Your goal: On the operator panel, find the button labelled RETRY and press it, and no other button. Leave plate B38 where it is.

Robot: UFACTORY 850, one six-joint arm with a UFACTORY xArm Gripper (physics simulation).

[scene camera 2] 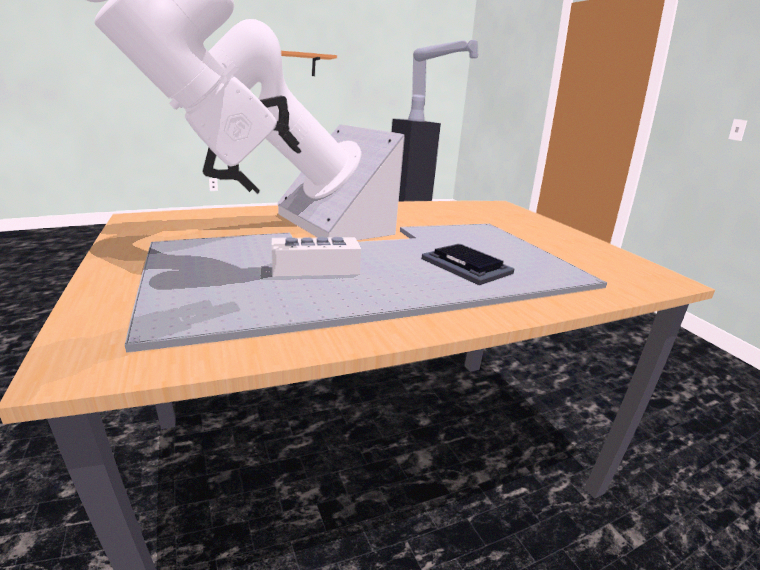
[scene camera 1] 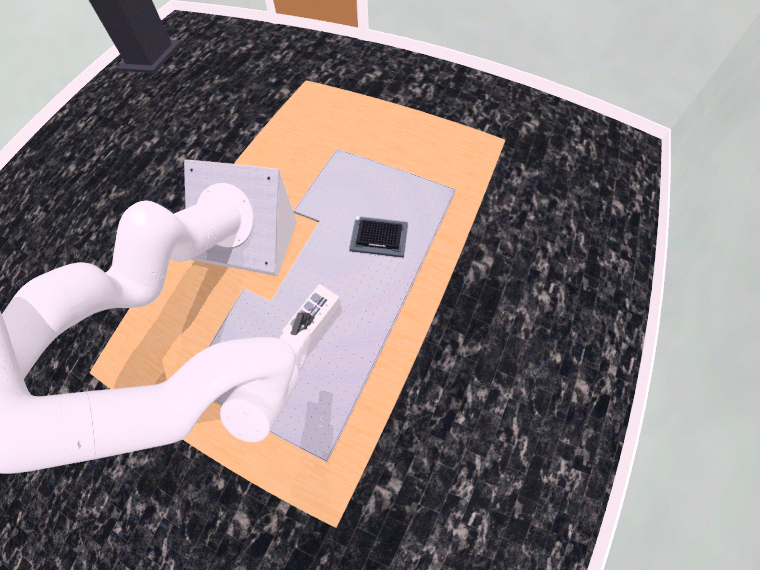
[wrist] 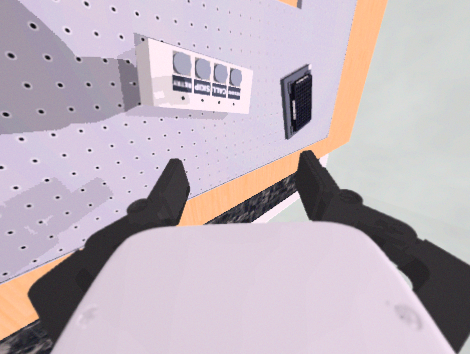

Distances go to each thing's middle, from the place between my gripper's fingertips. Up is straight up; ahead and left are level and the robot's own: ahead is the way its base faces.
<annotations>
Right now my hand is 18 cm above the operator panel (scene camera 1: 323, 310), 9 cm to the right of it and 5 cm past it. Round my hand: plate holder (scene camera 2: 499, 273) 40 cm to the left, 20 cm below, 5 cm ahead; black plate (scene camera 2: 470, 259) 40 cm to the left, 18 cm below, 5 cm ahead.
</annotations>
